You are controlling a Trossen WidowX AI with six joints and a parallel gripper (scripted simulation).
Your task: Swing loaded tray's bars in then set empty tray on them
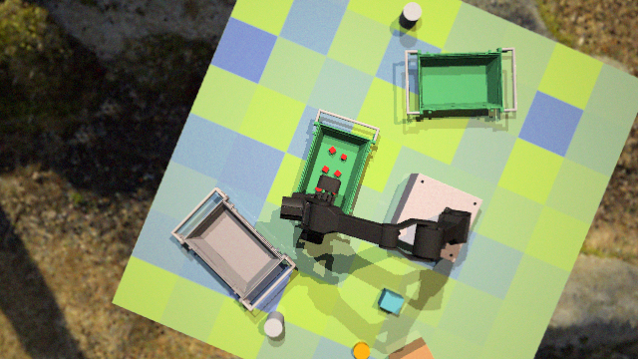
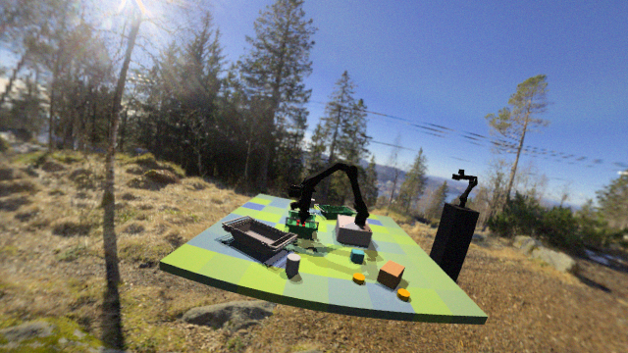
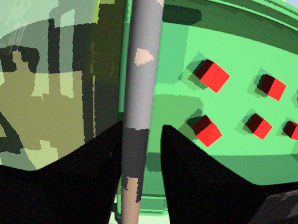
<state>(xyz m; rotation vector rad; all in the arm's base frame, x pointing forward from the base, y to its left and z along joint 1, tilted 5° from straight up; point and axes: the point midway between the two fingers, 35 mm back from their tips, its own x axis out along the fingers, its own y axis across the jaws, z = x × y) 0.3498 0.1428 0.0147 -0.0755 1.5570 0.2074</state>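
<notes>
The green tray lies 530 mm to the right of my gripper tip, 190 mm behind it and 20 mm below it. Also, from my gripper tip: brown cube (480 mm behind, 290 mm to the left, 40 mm below); then teal cube (330 mm behind, 160 mm to the left, 50 mm below).
</notes>
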